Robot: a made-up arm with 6 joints.
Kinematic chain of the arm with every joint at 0, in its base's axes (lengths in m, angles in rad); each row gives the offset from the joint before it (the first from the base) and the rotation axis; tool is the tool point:
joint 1: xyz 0 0 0.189 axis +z
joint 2: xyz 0 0.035 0 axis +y
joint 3: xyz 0 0 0.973 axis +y
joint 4: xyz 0 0 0.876 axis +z
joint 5: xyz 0 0 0 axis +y
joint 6: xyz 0 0 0.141 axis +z
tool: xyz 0 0 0
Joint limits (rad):
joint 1: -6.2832..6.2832
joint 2: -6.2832..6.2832
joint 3: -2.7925..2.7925
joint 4: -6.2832..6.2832
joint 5: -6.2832..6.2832
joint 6: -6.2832..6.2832
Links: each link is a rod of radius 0.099 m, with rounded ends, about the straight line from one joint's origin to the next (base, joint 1, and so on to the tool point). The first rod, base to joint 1, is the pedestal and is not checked.
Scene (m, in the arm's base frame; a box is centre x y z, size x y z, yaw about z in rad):
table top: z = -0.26
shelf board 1: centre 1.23 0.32 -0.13 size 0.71 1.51 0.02 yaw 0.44
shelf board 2: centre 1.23 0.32 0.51 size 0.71 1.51 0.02 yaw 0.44
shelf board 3: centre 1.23 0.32 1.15 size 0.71 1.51 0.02 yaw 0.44
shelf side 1: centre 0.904 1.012 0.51 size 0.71 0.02 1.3 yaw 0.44
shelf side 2: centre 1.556 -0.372 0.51 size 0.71 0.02 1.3 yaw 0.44
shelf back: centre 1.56 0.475 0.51 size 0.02 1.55 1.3 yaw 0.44
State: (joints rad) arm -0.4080 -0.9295 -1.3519 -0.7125 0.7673 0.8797
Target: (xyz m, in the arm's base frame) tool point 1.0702 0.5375 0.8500
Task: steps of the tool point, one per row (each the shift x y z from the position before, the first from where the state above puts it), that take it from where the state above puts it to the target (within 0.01 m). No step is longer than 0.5 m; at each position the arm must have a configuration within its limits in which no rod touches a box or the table.
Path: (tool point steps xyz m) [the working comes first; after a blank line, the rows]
Joints at the target: -2.6893 -0.2616 -1.6734 -0.5865 0.7074 0.8797
Straight joint move there: touches shelf side 1.

1: 0.2871 0.3341 0.1598
2: 0.3644 0.2079 0.1417
3: 0.3880 0.0684 0.1211
4: 0.3595 -0.0622 0.0979
5: 0.2886 -0.1655 0.0734
6: 0.1918 -0.2288 0.0477
7: 0.0877 -0.2483 0.0220
8: -0.0052 -0.2276 -0.0032
9: 0.1823 0.0863 0.0459
10: 0.1897 0.0893 0.0003
11: 0.1879 0.0880 -0.0462

